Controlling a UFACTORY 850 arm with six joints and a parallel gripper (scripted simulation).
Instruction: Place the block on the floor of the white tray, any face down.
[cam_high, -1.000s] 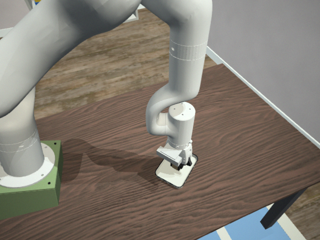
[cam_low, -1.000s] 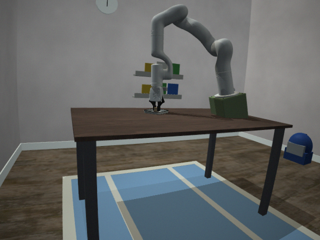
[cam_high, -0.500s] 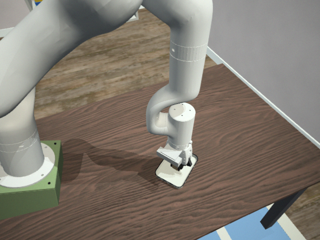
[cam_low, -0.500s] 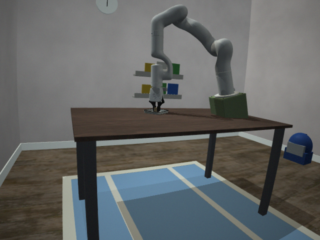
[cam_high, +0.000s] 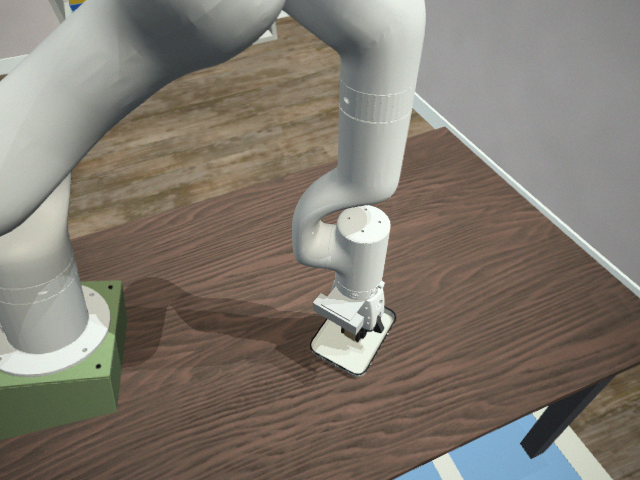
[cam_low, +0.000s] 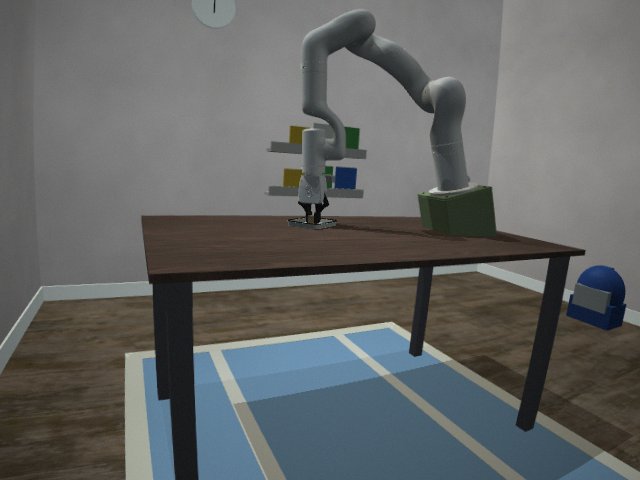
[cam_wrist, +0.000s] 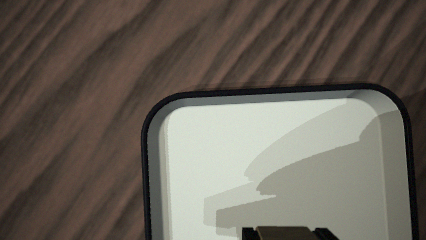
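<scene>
The small wooden block is 10 mm below my hand. Round my hand: white tray: 20 mm below.
</scene>
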